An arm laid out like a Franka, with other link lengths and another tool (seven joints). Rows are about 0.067 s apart.
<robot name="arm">
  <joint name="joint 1" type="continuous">
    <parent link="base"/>
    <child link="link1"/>
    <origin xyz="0 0 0.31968" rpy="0 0 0"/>
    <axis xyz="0 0 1"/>
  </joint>
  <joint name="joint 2" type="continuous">
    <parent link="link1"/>
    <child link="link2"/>
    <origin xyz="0 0 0" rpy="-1.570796 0 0"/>
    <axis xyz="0 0 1"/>
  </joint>
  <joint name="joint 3" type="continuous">
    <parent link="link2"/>
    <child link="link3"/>
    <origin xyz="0 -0.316 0" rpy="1.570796 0 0"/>
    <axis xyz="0 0 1"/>
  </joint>
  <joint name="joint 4" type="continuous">
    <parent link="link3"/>
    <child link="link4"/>
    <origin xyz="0.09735 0 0" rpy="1.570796 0 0"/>
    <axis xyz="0 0 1"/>
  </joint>
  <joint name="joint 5" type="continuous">
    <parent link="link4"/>
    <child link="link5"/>
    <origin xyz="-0.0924 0.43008 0" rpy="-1.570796 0 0"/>
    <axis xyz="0 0 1"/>
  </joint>
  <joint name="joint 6" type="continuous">
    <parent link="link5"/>
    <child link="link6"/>
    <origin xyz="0 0 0" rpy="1.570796 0 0"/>
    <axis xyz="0 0 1"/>
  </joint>
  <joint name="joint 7" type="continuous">
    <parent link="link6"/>
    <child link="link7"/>
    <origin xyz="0.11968 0 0" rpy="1.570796 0 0"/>
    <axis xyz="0 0 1"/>
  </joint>
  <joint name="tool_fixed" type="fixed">
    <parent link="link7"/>
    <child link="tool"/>
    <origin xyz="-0.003 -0.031 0.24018" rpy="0 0.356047 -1.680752"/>
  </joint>
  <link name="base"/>
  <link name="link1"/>
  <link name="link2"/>
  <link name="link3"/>
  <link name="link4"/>
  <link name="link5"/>
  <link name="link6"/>
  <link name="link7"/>
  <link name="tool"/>
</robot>
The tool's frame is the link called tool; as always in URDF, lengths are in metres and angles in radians. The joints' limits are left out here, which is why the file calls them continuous.
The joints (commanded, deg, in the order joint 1, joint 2, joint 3, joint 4, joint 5, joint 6, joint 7), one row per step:
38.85, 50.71, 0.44, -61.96, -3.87, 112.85, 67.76
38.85, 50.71, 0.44, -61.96, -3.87, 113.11, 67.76
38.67, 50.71, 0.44, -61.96, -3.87, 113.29, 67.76
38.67, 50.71, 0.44, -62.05, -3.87, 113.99, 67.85
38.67, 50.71, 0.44, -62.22, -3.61, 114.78, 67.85
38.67, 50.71, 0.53, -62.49, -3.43, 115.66, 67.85
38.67, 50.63, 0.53, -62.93, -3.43, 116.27, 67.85
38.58, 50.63, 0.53, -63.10, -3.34, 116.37, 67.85
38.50, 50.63, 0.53, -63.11, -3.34, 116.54, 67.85
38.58, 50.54, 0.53, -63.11, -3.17, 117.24, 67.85
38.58, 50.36, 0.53, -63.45, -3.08, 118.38, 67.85
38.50, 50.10, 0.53, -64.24, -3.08, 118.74, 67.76
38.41, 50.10, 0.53, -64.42, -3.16, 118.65, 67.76
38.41, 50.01, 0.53, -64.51, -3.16, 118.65, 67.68
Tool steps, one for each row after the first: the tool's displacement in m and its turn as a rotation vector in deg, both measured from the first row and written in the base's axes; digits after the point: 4 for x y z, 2 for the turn. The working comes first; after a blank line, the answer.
Tool pose at each row, in the base's axes (x y z in m, rotation vector in deg; the steps are taken from these numbers as rounded here):
0.6848, 0.5629, 0.1237, -139.26, -96.94, -25.79
0.6856, 0.5637, 0.1244, -139.16, -96.93, -26.17
0.6879, 0.5620, 0.1248, -139.27, -96.72, -26.45
0.6897, 0.5637, 0.1258, -139.11, -96.58, -27.35
0.6909, 0.5658, 0.1262, -138.81, -96.26, -28.20
0.6914, 0.5686, 0.1258, -138.42, -96.04, -29.02
0.6915, 0.5689, 0.1242, -138.30, -96.04, -29.37
0.6918, 0.5677, 0.1228, -138.38, -95.85, -29.26
0.6931, 0.5672, 0.1231, -138.40, -95.75, -29.51
0.6943, 0.5706, 0.1265, -137.99, -95.58, -30.60
0.6966, 0.5730, 0.1291, -137.58, -95.41, -31.99
0.6956, 0.5708, 0.1260, -137.61, -95.46, -31.73
0.6956, 0.5687, 0.1239, -137.80, -95.49, -31.37
0.6954, 0.5686, 0.1243, -137.73, -95.58, -31.35

0.0008, 0.0008, 0.0007, 0.17, -0.20, 0.02
0.0031, -0.0009, 0.0011, 0.28, -0.34, -0.15
0.0049, 0.0008, 0.0021, 0.69, -0.79, -0.20
0.0061, 0.0029, 0.0025, 1.28, -1.12, -0.26
0.0066, 0.0057, 0.0021, 1.87, -1.43, -0.23
0.0067, 0.0060, 0.0005, 2.03, -1.61, -0.20
0.0070, 0.0048, -0.0009, 2.05, -1.50, -0.32
0.0083, 0.0043, -0.0006, 2.15, -1.63, -0.39
0.0095, 0.0077, 0.0028, 2.79, -2.13, -0.35
0.0118, 0.0101, 0.0054, 3.48, -2.83, -0.33
0.0108, 0.0079, 0.0023, 3.37, -2.69, -0.30
0.0108, 0.0058, 0.0002, 3.14, -2.53, -0.36
0.0106, 0.0057, 0.0006, 3.14, -2.52, -0.28

